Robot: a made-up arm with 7 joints. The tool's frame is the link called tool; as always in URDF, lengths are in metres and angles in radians.
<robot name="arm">
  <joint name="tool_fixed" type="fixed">
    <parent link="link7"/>
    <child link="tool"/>
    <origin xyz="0 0 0" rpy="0 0 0"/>
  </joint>
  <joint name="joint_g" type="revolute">
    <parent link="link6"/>
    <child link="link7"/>
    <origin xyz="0 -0.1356 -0.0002" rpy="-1.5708 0 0"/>
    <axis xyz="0 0 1"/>
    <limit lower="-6.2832" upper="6.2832" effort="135" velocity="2.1"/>
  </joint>
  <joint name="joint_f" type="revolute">
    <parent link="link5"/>
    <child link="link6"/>
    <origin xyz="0 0.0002 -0.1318" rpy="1.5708 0 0"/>
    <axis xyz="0 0 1"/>
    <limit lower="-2.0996" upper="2.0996" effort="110" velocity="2.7"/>
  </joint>
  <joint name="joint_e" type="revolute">
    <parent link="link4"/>
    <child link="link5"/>
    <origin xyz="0 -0.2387 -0.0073" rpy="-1.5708 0 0"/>
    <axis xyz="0 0 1"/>
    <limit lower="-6.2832" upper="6.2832" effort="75" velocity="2.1"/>
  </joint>
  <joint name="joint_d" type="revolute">
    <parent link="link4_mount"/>
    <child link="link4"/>
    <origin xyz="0 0.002 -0.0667" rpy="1.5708 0 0"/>
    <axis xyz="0 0 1"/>
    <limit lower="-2.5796" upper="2.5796" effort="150" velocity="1.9"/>
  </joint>
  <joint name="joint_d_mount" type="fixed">
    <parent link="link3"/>
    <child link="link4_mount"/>
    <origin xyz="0 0.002 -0.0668" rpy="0 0 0"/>
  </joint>
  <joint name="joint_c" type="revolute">
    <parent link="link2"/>
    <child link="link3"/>
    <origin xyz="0 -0.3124 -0.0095" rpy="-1.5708 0 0"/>
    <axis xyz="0 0 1"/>
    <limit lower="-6.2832" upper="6.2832" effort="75" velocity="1"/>
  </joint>
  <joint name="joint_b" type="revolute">
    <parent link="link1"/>
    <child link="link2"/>
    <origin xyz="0 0.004 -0.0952" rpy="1.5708 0 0"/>
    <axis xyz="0 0 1"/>
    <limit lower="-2.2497" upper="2.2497" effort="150" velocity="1.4"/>
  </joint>
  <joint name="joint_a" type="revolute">
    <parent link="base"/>
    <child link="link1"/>
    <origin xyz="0 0 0.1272" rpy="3.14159 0 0"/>
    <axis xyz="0 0 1"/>
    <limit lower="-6.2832" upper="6.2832" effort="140" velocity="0.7"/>
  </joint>
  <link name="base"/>
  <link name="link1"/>
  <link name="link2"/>
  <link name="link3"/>
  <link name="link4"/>
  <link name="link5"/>
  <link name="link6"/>
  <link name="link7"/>
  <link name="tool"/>
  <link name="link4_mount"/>
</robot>
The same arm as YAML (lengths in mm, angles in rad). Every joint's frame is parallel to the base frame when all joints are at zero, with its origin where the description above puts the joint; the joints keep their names.
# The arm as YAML. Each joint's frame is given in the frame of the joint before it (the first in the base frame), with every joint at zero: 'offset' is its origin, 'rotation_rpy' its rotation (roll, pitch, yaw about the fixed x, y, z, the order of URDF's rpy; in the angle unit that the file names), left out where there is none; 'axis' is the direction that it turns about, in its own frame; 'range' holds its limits. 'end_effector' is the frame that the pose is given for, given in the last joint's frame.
length_unit: mm
angle_unit: rad
chain:
  - id: joint_a
    offset: [0.0, 0.0, 127.2]
    axis: [0.0, 0.0, -1.0]
    range: [-6.2832, 6.2832]
  - id: joint_b
    offset: [0.0, -4.0, 95.2]
    axis: [0.0, 1.0, 0.0]
    range: [-2.2497, 2.2497]
  - id: joint_c
    offset: [0.0, -9.5, 312.4]
    axis: [0.0, 0.0, -1.0]
    range: [-6.2832, 6.2832]
  - id: joint_d
    offset: [0.0, -4.0, 133.5]
    axis: [0.0, 1.0, 0.0]
    range: [-2.5796, 2.5796]
  - id: joint_e
    offset: [0.0, -7.3, 238.7]
    axis: [0.0, 0.0, -1.0]
    range: [-6.2832, 6.2832]
  - id: joint_f
    offset: [0.0, -0.2, 131.8]
    axis: [0.0, 1.0, 0.0]
    range: [-2.0996, 2.0996]
  - id: joint_g
    offset: [0.0, -0.2, 135.6]
    axis: [0.0, 0.0, -1.0]
    range: [-6.2832, 6.2832]
end_effector:
  offset: [0.0, 0.0, 0.0]
  rotation_rpy: [3.1416, 0.0, 0.0]

